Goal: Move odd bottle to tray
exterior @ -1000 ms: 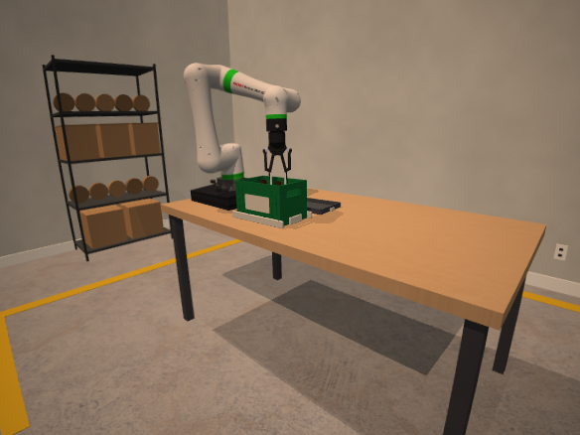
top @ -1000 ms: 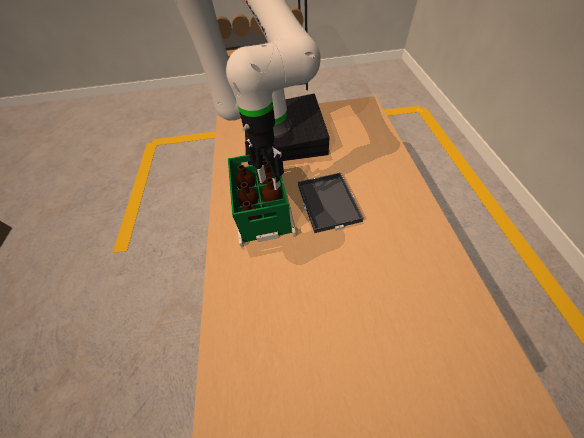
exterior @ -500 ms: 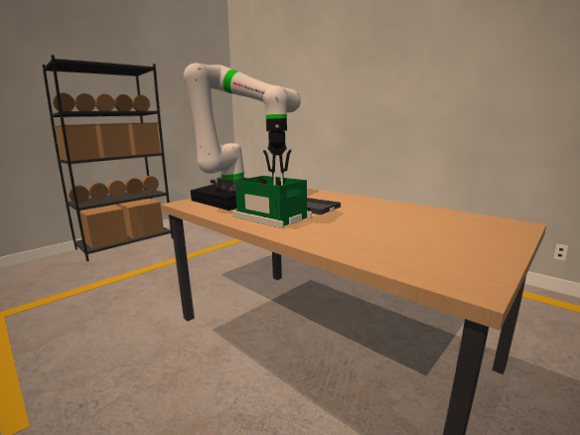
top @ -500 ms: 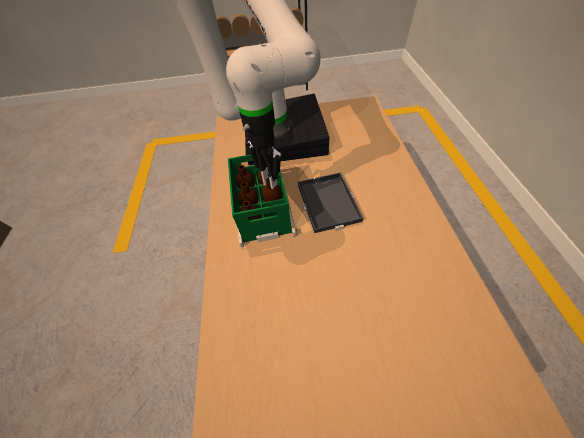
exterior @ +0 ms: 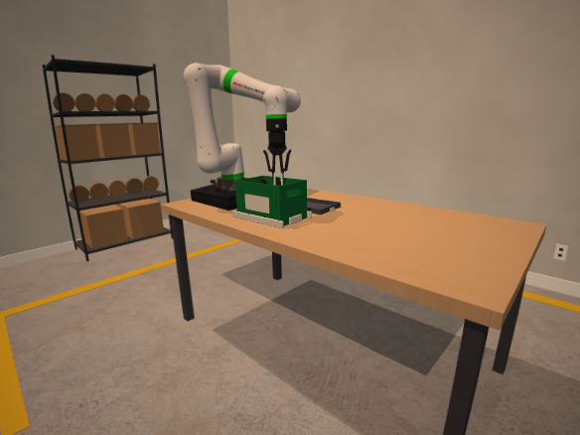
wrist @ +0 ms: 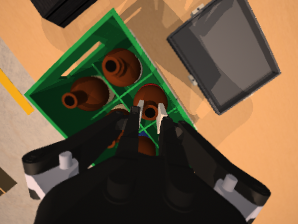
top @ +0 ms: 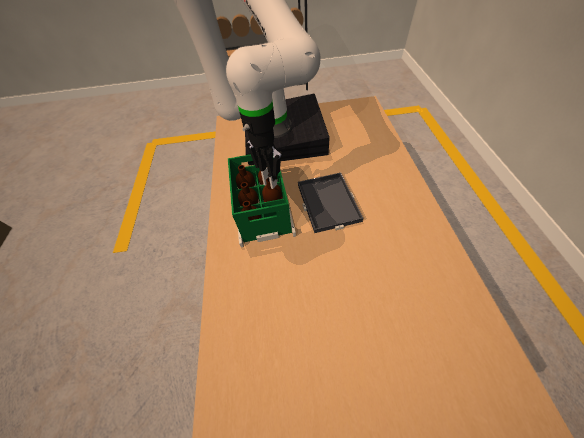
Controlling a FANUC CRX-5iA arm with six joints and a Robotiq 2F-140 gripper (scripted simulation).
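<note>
My gripper is now 90 mm above the green crate and 50 mm to the left of it. Round my hand: dark grey tray (220 mm to the left, 160 mm below, 30 mm ahead); glass bottle (90 mm below, 90 mm behind).
</note>
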